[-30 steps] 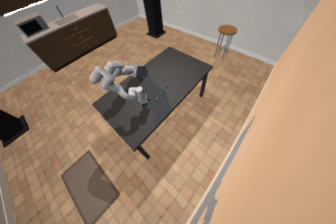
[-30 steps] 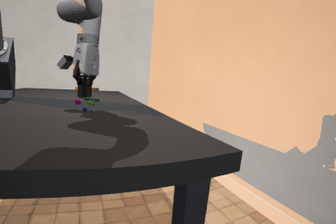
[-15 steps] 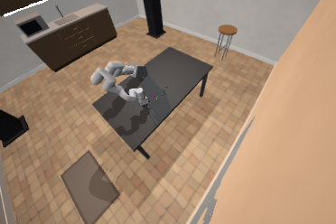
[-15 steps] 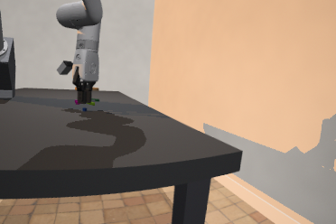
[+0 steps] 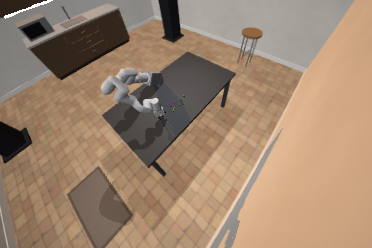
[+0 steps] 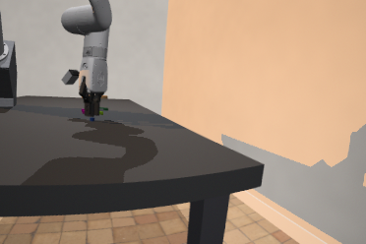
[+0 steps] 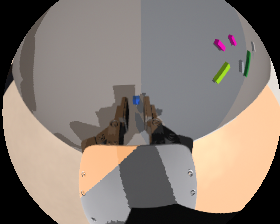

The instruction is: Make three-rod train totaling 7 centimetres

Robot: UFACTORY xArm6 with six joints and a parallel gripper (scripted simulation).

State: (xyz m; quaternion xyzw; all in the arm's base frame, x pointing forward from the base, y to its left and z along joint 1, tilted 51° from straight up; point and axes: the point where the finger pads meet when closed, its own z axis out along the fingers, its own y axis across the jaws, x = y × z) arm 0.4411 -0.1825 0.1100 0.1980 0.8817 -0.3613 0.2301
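My gripper is now 3 cm above the blue rod. Round my hand: pale grey piece 25 cm to the left, 3 cm below, 3 cm ahead; lime rod 17 cm to the left, 3 cm below, 2 cm ahead; magenta rod 17 cm to the left, 3 cm below, 3 cm behind.
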